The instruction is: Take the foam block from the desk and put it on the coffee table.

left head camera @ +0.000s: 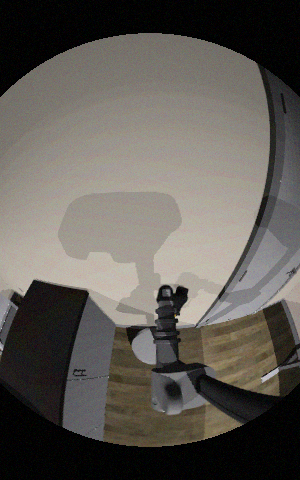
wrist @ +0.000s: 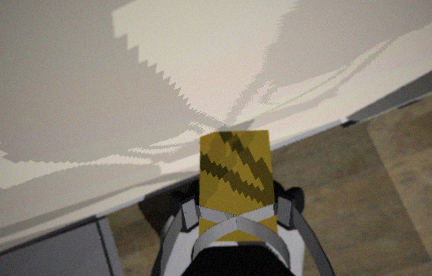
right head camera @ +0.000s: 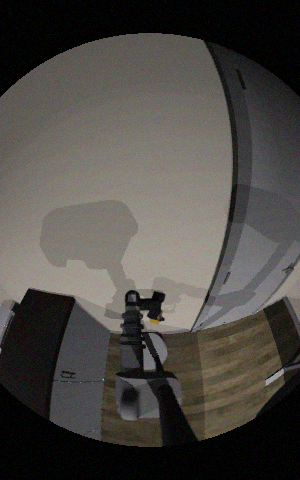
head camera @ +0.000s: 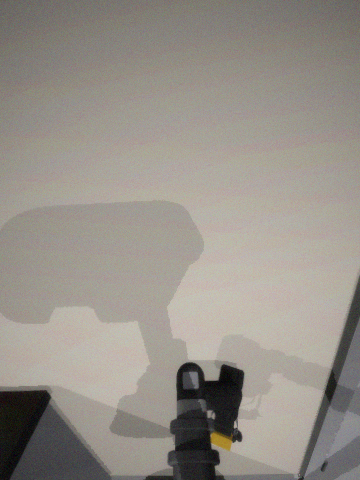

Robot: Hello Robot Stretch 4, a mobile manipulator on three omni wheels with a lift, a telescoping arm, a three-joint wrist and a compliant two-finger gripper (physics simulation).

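Seen in the pictures: gripper, fingertip midpoint: (wrist: 234,196); robot's base, origin of the base link: (left head camera: 151,344) (right head camera: 146,349).
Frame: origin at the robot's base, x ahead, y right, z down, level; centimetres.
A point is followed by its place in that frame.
The yellow foam block (head camera: 221,441) {x 11.3, y 15.3, z -68.6 cm} (right head camera: 155,321) {x 11.0, y 16.2, z -68.5 cm} (wrist: 236,170) {x 16.8, y 17.3, z -69.2 cm} is held between the fingertips of my gripper (wrist: 234,196) {x 14.6, y 15.8, z -65.9 cm}, which is shut on it. In the wrist view the block points away from the gripper, close in front of the wall and above the floor. In the head view the gripper hangs to the right of the arm's end, and its fingers are mostly hidden behind the wrist. The desk and the coffee table cannot be made out for certain in these views.
A pale wall (head camera: 175,150) {x 20.7, y 13.9, z -148.5 cm} (left head camera: 150,125) {x 20.8, y 8.5, z -160.4 cm} (wrist: 75,100) {x 20.7, y 14.9, z -83.5 cm} stands close ahead. A dark-topped cabinet (head camera: 20,415) (left head camera: 45,330) (right head camera: 35,340) is at the left. A grey door (left head camera: 285,215) {x 17.7, y 67.6, z -135.4 cm} (right head camera: 260,200) {x 17.8, y 62.3, z -137.5 cm} is at the right. Wooden floor (left head camera: 235,340) {x -12.0, y 97.3, z 4.6 cm} (right head camera: 230,360) {x -30.4, y 87.6, z 4.6 cm} (wrist: 340,180) {x 1.3, y 40.6, z 4.6 cm} lies below.
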